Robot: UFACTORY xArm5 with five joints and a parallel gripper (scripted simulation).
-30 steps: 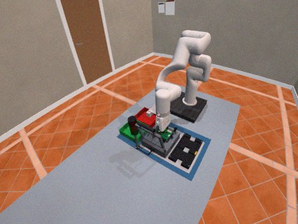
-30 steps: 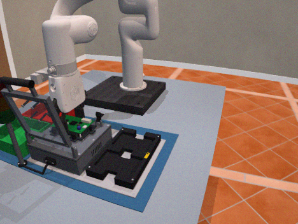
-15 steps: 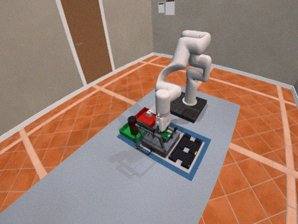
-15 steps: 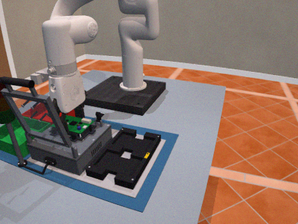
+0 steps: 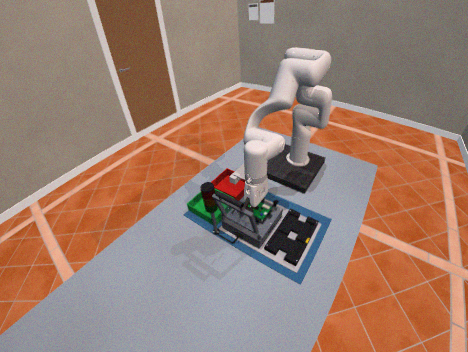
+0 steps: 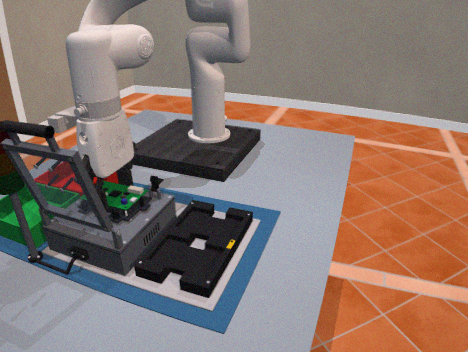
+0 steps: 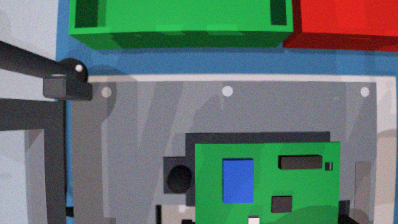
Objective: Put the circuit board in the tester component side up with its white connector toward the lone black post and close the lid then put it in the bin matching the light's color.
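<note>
Right now my hand is right at the green circuit board. The rest, counted from my hand: green bin (50 mm ahead, 200 mm to the right, 80 mm below); black catch (60 mm behind, 60 mm to the left); clear lid (130 mm ahead, 90 mm above).
</note>
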